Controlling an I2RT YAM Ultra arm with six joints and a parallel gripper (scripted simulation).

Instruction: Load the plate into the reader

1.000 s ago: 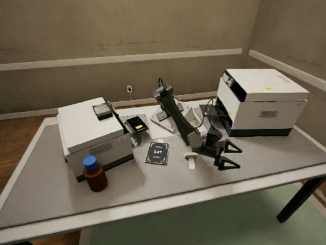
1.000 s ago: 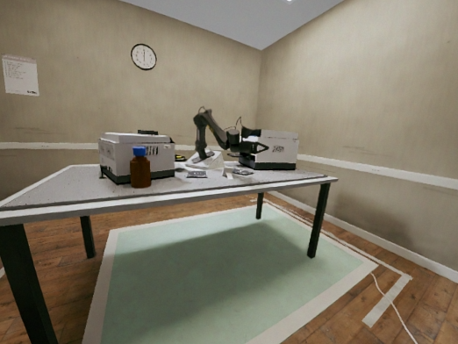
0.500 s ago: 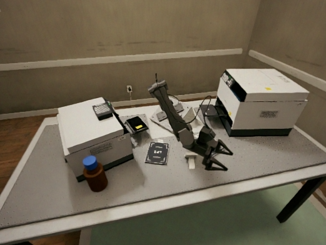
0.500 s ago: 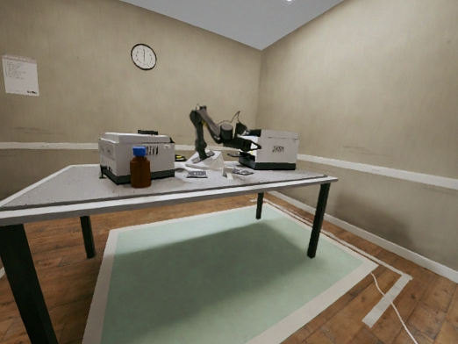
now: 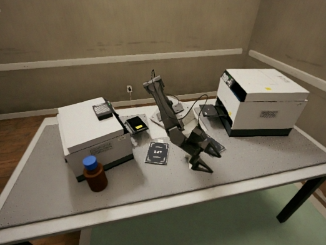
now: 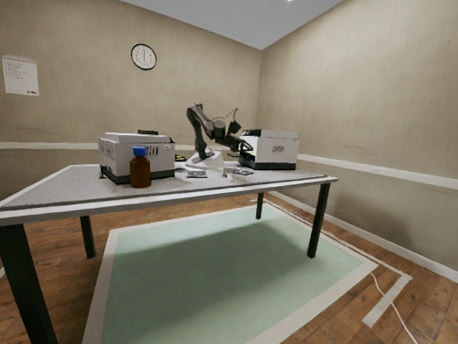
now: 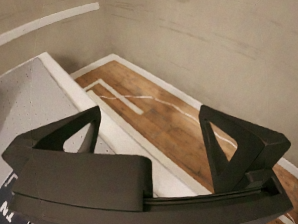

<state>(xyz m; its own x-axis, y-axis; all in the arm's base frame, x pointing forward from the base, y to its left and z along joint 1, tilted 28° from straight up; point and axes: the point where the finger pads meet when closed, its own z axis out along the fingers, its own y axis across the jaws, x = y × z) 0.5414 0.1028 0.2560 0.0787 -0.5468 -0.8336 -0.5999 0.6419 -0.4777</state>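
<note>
Now: hand 51 cm past the lid, 25 cm to the left of it and 10 cm above it. From my hand the other things lie so: clear well plate: 51 cm behind, 25 cm to the right, 11 cm below; brown capped bottle: 50 cm to the right, 18 cm behind, 8 cm below; LP1 pad: 30 cm behind, 19 cm below, 17 cm to the right.
</note>
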